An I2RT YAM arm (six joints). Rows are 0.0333 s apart.
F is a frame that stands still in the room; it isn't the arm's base.
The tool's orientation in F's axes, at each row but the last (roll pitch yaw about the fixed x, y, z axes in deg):
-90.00 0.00 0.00
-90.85 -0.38 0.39
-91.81 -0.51 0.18
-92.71 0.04 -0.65
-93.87 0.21 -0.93
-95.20 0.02 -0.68
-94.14 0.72 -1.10
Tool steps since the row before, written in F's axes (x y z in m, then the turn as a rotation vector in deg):
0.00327 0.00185 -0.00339 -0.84 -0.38 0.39
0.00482 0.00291 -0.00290 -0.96 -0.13 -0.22
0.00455 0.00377 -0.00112 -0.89 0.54 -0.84
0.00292 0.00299 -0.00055 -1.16 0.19 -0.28
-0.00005 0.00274 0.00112 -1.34 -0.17 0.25
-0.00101 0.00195 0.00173 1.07 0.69 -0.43
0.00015 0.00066 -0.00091 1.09 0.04 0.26
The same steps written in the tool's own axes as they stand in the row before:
0.00327 0.00339 0.00185 -0.84 -0.39 -0.38
0.00482 0.00289 0.00292 -0.96 0.22 -0.12
0.00455 0.00104 0.00379 -0.90 0.81 0.57
0.00289 0.00040 0.00305 -1.16 0.27 0.19
-0.00010 -0.00130 0.00266 -1.34 -0.23 -0.21
-0.00103 -0.00190 0.00177 1.06 0.36 0.74
0.00015 0.00086 0.00073 1.09 -0.28 0.04

